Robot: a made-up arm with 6 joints.
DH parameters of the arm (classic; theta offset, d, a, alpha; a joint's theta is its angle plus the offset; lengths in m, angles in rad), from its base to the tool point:
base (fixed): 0 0 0 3.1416
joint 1: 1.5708 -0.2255 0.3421 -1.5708
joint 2: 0 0.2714 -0.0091 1.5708
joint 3: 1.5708 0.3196 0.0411 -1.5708
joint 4: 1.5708 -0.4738 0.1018 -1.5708
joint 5: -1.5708 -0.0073 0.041 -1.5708
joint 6: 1.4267 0 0.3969 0
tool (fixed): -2.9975 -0.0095 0 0
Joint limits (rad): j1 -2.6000..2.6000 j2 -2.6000..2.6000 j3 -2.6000..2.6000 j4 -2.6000..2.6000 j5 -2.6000..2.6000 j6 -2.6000..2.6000
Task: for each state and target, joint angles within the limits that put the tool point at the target. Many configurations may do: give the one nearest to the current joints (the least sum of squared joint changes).
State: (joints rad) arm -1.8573 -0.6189 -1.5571 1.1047 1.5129 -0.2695
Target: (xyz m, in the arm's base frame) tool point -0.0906 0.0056 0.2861
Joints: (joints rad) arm -1.9110 -0.1524 -1.7834 1.5315 1.3235 -0.5996
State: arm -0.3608 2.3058 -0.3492 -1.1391 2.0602 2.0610
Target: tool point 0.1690 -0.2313 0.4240
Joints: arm -0.4735 2.4603 -0.6358 -1.2592 2.1061 2.4228
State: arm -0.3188 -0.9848 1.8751 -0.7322 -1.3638 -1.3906
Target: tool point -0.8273 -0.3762 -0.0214
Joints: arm -0.5426 -1.0360 1.9275 -0.8411 -1.8276 -1.5160
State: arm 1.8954 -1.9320 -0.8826 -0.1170 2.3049 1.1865
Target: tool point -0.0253 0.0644 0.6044
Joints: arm 1.9573 -2.6000 -1.3251 -0.3582 2.2969 1.6676
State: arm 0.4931 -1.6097 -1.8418 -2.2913 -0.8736 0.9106
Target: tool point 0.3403 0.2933 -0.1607
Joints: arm 0.0560 -1.4093 -1.3726 -2.1987 -0.9693 1.0800
